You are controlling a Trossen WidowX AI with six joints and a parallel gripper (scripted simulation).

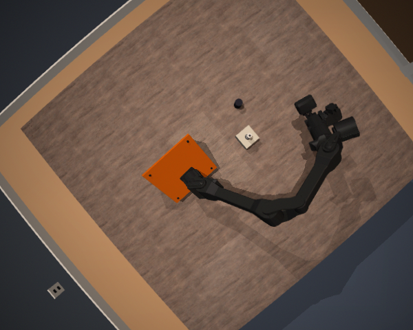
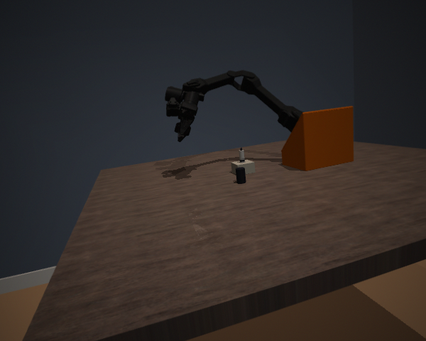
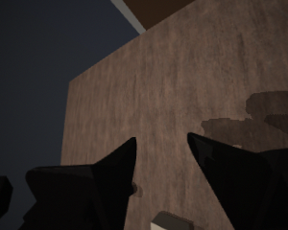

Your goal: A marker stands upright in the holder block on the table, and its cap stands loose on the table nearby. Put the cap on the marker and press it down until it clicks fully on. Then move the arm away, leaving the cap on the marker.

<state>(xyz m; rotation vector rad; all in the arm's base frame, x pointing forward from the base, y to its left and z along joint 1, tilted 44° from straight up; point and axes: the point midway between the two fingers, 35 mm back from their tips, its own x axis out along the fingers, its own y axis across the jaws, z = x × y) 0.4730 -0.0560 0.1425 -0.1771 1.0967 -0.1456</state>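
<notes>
Right now the dark cap is 14 cm behind my gripper tip, 20 cm to the left of it and 13 cm below it. Also, from my gripper tip: pale holder block: 21 cm behind, 7 cm to the left, 14 cm below.
</notes>
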